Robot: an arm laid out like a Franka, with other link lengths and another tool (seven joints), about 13 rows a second.
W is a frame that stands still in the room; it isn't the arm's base.
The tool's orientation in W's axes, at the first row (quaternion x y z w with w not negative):
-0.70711 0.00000 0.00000 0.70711
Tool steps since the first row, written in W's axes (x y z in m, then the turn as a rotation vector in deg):
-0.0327 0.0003 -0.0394 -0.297 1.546 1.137
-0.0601 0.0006 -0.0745 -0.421 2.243 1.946
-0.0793 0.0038 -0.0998 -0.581 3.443 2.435
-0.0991 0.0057 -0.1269 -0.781 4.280 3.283
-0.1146 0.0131 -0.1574 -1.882 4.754 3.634
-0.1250 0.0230 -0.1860 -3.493 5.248 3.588
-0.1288 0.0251 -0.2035 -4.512 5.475 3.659
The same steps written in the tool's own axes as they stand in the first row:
-0.0327 0.0394 0.0003 -0.297 -1.137 1.546
-0.0601 0.0745 0.0006 -0.421 -1.946 2.243
-0.0793 0.0998 0.0038 -0.581 -2.435 3.443
-0.0991 0.1269 0.0057 -0.781 -3.283 4.280
-0.1146 0.1574 0.0131 -1.882 -3.634 4.754
-0.1250 0.1860 0.0230 -3.493 -3.588 5.248
-0.1288 0.2035 0.0251 -4.512 -3.659 5.475

